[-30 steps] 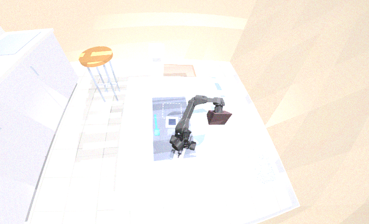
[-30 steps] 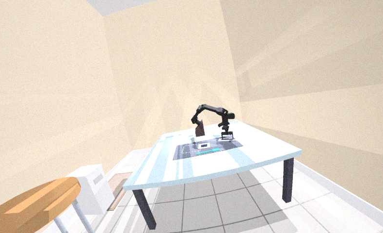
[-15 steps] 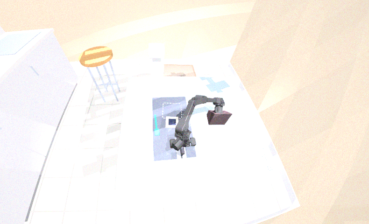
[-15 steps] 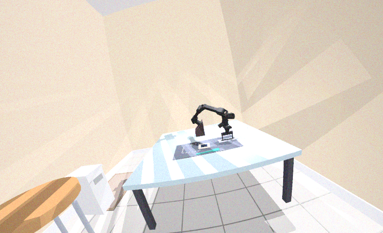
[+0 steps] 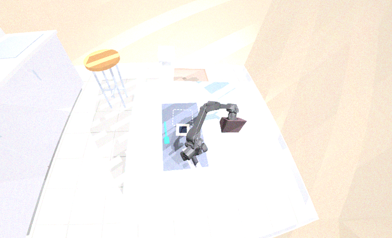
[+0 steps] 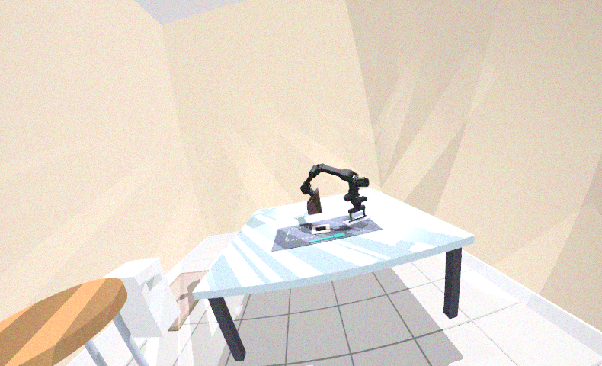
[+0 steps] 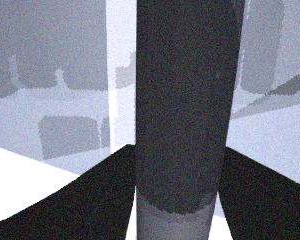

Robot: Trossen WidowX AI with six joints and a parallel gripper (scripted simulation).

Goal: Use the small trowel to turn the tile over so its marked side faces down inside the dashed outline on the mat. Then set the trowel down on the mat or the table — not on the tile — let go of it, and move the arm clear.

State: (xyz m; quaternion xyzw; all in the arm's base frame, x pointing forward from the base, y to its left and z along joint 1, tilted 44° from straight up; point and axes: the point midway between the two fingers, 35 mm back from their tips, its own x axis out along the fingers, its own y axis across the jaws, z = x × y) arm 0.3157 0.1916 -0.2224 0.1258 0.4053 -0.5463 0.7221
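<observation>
My gripper tip is now 80 mm short of the grey mat, 240 mm to the left of it and 90 mm above it. From my gripper tip the other things lie so: white tile 80 mm ahead, 250 mm to the right, 60 mm below; then teal trowel 220 mm ahead, 200 mm to the right, 60 mm below.
</observation>
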